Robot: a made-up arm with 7 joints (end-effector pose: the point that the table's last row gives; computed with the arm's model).
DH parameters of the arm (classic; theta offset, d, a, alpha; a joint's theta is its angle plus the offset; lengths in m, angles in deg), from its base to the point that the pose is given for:
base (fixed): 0 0 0 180
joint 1: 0 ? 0 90
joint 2: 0 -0.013 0 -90
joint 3: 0 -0.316 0 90
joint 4: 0 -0.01 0 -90
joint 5: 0 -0.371 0 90
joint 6: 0 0 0 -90
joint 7: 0 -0.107 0 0
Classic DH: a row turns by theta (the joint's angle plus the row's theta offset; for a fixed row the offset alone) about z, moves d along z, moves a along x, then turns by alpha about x.
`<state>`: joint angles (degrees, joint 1 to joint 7).
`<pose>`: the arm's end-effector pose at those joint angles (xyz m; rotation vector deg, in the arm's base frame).
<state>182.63 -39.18 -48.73 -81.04 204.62 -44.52 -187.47</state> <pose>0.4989 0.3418 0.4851 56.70 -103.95 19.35</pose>
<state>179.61 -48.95 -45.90 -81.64 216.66 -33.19 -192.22</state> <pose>0.5053 0.3701 0.3648 53.04 -84.39 29.39</pose>
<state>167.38 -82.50 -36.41 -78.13 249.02 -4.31 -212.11</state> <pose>0.3836 0.3976 -0.0138 36.39 -29.21 45.62</pose>
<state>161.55 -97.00 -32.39 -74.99 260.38 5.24 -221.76</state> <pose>0.2850 0.3698 -0.1461 25.95 -11.57 49.68</pose>
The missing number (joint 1, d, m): -0.294
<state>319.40 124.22 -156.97 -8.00 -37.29 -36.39 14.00</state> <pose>0.4338 0.3549 -0.2365 10.32 -10.51 41.51</pose>
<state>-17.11 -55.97 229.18 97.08 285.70 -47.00 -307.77</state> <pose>-0.4553 0.2555 0.2654 77.79 60.22 -26.34</pose>
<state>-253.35 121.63 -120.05 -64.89 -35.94 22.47 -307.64</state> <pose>-0.4643 -0.2397 -0.1571 -41.51 46.70 -43.68</pose>
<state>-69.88 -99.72 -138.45 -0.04 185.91 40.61 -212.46</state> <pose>-0.2100 -0.7391 0.2175 -81.12 91.85 76.33</pose>
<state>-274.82 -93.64 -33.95 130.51 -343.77 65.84 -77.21</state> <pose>0.0987 -0.0017 0.5270 -73.86 52.70 30.66</pose>
